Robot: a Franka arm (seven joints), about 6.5 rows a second.
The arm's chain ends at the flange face. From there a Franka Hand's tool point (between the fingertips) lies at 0.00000 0.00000 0.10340 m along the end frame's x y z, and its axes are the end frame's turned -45 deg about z.
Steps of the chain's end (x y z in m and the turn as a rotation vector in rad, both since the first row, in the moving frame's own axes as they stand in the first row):
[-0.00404, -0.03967, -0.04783, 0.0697, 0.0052, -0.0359]
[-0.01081, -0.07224, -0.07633, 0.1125, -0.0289, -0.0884]
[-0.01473, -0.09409, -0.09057, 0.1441, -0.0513, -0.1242]
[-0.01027, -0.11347, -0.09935, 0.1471, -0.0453, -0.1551]
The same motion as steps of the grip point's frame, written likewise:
[0.03058, -0.03572, -0.04808, 0.0456, 0.0530, -0.0359]
[0.04907, -0.06930, -0.07703, 0.1000, 0.0591, -0.0884]
[0.06197, -0.09156, -0.09178, 0.1382, 0.0656, -0.1242]
[0.07927, -0.10203, -0.10057, 0.1360, 0.0720, -0.1551]

